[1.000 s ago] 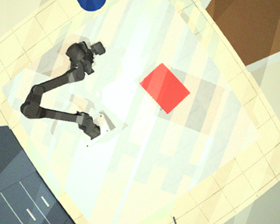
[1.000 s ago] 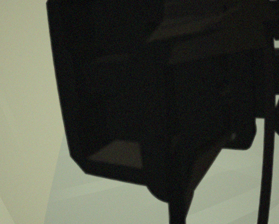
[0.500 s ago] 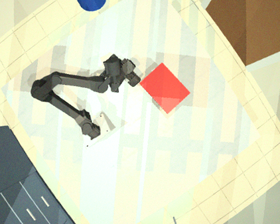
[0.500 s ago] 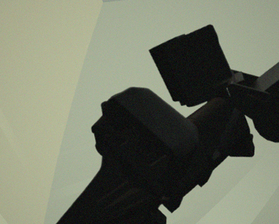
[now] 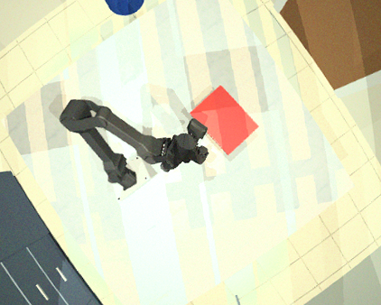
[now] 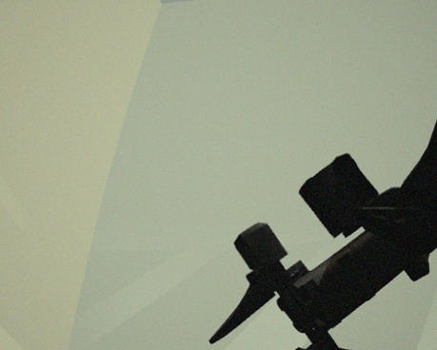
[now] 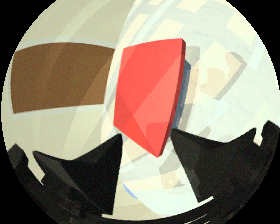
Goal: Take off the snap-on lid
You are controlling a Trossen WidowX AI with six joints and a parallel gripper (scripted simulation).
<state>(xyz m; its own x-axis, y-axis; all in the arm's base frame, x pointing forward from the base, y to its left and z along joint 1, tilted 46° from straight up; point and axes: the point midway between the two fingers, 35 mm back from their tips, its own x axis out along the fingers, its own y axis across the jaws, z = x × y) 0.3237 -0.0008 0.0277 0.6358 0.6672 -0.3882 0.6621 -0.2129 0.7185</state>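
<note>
My gripper tip is 110 mm short of the red lid and 90 mm above it. The rest, counted from my gripper tip: grey-blue box: 110 mm ahead, 140 mm below.
</note>
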